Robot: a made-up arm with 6 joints.
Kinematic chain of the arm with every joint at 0, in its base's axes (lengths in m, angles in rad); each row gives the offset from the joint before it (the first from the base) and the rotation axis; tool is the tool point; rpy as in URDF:
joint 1: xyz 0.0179 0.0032 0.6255 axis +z
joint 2: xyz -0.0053 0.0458 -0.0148 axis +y
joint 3: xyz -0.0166 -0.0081 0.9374 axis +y
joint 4: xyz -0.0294 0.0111 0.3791 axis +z
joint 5: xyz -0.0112 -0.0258 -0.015 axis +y
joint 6: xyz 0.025 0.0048 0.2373 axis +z
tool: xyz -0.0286 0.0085 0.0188 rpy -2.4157 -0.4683 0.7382
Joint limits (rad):
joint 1: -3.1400..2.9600
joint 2: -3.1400..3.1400
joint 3: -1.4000..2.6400
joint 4: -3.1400..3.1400
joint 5: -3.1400..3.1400
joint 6: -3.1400..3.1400
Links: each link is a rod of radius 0.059 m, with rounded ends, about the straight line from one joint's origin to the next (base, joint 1, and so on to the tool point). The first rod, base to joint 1, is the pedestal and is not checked.
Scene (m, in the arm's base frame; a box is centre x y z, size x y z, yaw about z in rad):
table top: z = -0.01
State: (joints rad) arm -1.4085 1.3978 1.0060 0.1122 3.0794 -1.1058
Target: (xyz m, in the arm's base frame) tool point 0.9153 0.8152 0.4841
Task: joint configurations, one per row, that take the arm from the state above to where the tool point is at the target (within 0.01 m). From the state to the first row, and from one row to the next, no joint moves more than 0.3 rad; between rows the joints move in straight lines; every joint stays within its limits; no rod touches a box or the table.
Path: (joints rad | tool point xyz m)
1: -1.1241 1.4137 0.8907 0.1795 2.8957 -1.0880 | 0.5063 -0.8713 0.6986
2: -0.8396 1.4296 0.7753 0.2467 2.7120 -1.0702 | 0.7378 -0.6856 0.6499
3: -0.5552 1.4455 0.6600 0.3140 2.5283 -1.0524 | 0.9208 -0.4463 0.5990
4: -0.2708 1.4614 0.5447 0.3813 2.3447 -1.0345 | 1.0434 -0.1616 0.5518
5: 0.0136 1.4773 0.4294 0.4485 2.1610 -1.0167 | 1.0919 0.1569 0.5140
6: 0.2981 1.4932 0.3140 0.5158 1.9773 -0.9989 | 1.0523 0.4912 0.4903
7: 0.5825 1.5091 0.1987 0.5830 1.7936 -0.9811 | 0.9153 0.8152 0.4841

